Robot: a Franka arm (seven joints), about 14 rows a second.
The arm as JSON. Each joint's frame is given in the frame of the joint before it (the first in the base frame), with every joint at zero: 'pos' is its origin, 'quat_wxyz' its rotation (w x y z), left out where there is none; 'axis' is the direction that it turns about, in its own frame. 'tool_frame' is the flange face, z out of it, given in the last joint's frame.
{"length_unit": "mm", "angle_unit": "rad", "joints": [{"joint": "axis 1", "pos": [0.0, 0.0, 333.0], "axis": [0.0, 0.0, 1.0]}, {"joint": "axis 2", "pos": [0.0, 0.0, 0.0], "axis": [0.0, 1.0, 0.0]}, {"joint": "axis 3", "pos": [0.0, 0.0, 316.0], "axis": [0.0, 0.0, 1.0]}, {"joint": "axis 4", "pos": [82.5, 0.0, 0.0], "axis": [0.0, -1.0, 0.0]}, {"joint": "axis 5", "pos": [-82.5, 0.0, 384.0], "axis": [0.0, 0.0, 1.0]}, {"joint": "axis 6", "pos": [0.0, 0.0, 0.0], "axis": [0.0, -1.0, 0.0]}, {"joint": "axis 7", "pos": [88.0, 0.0, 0.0], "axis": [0.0, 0.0, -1.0]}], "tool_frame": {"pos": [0.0, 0.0, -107.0], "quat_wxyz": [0.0, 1.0, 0.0, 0.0]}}
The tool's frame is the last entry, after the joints.
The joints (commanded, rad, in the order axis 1, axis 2, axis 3, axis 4, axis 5, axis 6, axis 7), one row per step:
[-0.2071, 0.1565, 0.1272, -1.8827, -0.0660, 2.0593, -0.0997]
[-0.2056, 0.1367, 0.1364, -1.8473, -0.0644, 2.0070, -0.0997]
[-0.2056, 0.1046, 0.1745, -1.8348, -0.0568, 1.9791, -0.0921]
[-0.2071, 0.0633, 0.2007, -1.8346, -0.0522, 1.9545, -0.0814]
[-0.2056, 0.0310, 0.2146, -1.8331, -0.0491, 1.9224, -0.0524]
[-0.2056, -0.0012, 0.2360, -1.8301, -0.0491, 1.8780, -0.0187]
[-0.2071, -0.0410, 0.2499, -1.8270, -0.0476, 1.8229, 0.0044]
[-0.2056, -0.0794, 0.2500, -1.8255, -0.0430, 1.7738, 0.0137]
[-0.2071, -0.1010, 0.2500, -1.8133, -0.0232, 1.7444, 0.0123]
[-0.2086, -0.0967, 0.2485, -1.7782, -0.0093, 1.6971, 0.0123]
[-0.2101, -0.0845, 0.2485, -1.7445, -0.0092, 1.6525, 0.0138]
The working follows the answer.
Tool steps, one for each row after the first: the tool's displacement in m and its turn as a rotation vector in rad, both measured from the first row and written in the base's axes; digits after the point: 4 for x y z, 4 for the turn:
[-0.0002, 0.0060, 0.0239, -0.0015, -0.0028, 0.0072]
[-0.0038, 0.0290, 0.0467, 0.0039, -0.0205, 0.0332]
[-0.0121, 0.0447, 0.0687, 0.0023, -0.0373, 0.0447]
[-0.0206, 0.0547, 0.0849, 0.0001, -0.0396, 0.0290]
[-0.0308, 0.0678, 0.1003, -0.0059, -0.0312, 0.0150]
[-0.0443, 0.0761, 0.1184, -0.0145, -0.0192, 0.0013]
[-0.0576, 0.0786, 0.1350, -0.0202, -0.0096, -0.0101]
[-0.0647, 0.0805, 0.1494, -0.0060, -0.0126, -0.0148]
[-0.0661, 0.0801, 0.1597, 0.0081, 0.0043, -0.0207]
[-0.0656, 0.0787, 0.1656, 0.0100, 0.0271, -0.0244]

Tool pose at each row, in the base's axes (x y z in m, rotation vector in rad; rounded; the steps above come from the unrounded poses):
[0.5983, -0.0542, 0.4281, 3.0999, 0.0750, 0.0280]
[0.5980, -0.0483, 0.4520, 3.0981, 0.0860, 0.0325]
[0.5945, -0.0252, 0.4748, 3.1015, 0.1259, 0.0609]
[0.5862, -0.0095, 0.4968, 3.0982, 0.1432, 0.0873]
[0.5777, 0.0005, 0.5130, 3.0968, 0.1188, 0.0902]
[0.5675, 0.0136, 0.5284, 3.0920, 0.0971, 0.0763]
[0.5540, 0.0219, 0.5464, 3.0845, 0.0763, 0.0569]
[0.5406, 0.0244, 0.5631, 3.0796, 0.0590, 0.0415]
[0.5335, 0.0263, 0.5774, 3.0938, 0.0517, 0.0468]
[0.5322, 0.0258, 0.5878, 3.1086, 0.0431, 0.0209]
[0.5327, 0.0245, 0.5937, 3.1112, 0.0380, -0.0145]

